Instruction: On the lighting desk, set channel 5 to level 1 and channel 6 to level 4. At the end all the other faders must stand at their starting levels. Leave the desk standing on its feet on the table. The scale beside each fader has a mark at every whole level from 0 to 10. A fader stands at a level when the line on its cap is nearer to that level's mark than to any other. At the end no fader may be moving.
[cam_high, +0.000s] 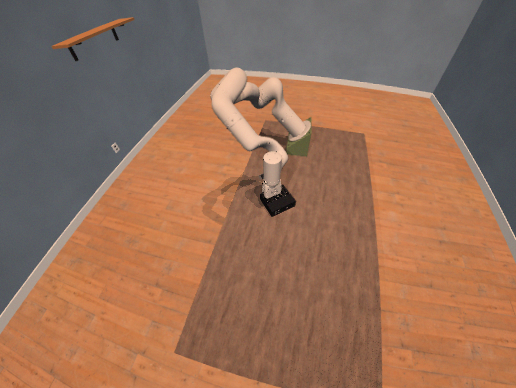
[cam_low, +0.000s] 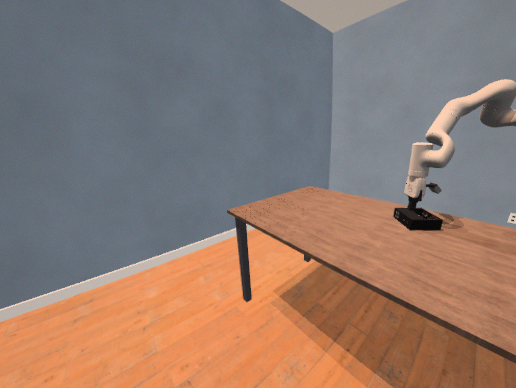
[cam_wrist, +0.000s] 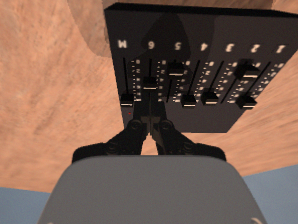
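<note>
The channel 6 fader cap is 20 mm behind my hand, 10 mm to the right of it and 10 mm below it. From my hand the other things lie so: fader 4: 30 mm behind, 30 mm to the left, 10 mm below; channel 5 fader cap: 40 mm behind, 10 mm below; fader 2: 80 mm behind, 50 mm to the left, 10 mm below.
</note>
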